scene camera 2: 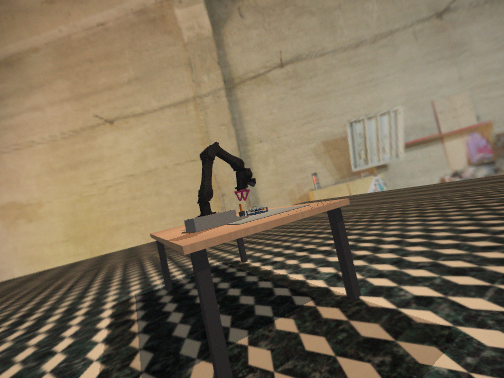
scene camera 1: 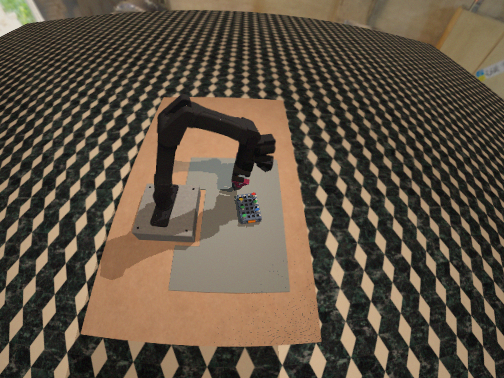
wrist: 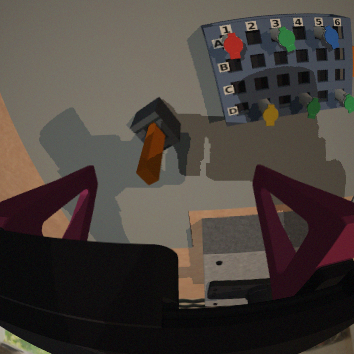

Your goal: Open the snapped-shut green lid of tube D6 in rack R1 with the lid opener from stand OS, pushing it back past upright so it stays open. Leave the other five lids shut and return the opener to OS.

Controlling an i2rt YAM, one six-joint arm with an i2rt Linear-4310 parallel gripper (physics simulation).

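Seen in the pictures: gripper, fingertip midpoint: (scene camera 2: 242, 200) (scene camera 1: 240, 177) (wrist: 174, 173); arm's base, link origin: (scene camera 2: 206, 215) (scene camera 1: 165, 204) (wrist: 263, 285).
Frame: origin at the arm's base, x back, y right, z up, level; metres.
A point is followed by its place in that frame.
My gripper (wrist: 174, 173) @(x -0.299, y -0.141, z 0.039 m) (scene camera 2: 242, 199) @(x -0.299, y -0.141, z 0.039 m) is open and empty, above the table. The orange lid opener (wrist: 150, 156) @(x -0.287, y -0.160, z 0.007 m) (scene camera 2: 240, 206) @(x -0.280, y -0.157, z 0.004 m) stands upright in the dark stand OS (wrist: 161, 119) @(x -0.296, y -0.155, z -0.032 m); in the wrist view it shows between and beyond the fingertips, nearer the left finger. The blue-grey rack R1 (wrist: 223, 102) @(x -0.311, y -0.104, z -0.034 m) (scene camera 1: 248, 209) @(x -0.345, y -0.037, z -0.042 m) is beside it, at the upper right of the wrist view. The green lid of tube D6 (wrist: 349, 103) @(x -0.328, y 0.005, z -0.015 m) is at the rack's near right corner and looks shut. Green lids also show at D5 or D4 (wrist: 313, 107) @(x -0.320, y -0.032, z -0.015 m) and A3 (wrist: 286, 38) @(x -0.371, y -0.065, z -0.015 m), yellow at D2 (wrist: 270, 114) @(x -0.310, y -0.070, z -0.015 m), red at A1 (wrist: 233, 45) @(x -0.361, y -0.102, z -0.015 m), blue at A5 (wrist: 331, 37) @(x -0.379, y -0.027, z -0.015 m).
The rack and stand are on a grey mat (scene camera 1: 230, 265) @(x -0.292, y 0.203, z -0.064 m) on the wooden table (scene camera 1: 200, 320) @(x -0.206, y 0.410, z -0.067 m) (scene camera 2: 280, 220) @(x -0.190, y 0.495, z -0.077 m). The arm's grey base block (scene camera 1: 167, 231) @(x -0.041, y 0.115, z 0.003 m) (wrist: 235, 265) @(x -0.088, y -0.067, z -0.004 m) lies at the left of the mat in scene camera 1. The arm's shadow falls across the mat and part of the rack.
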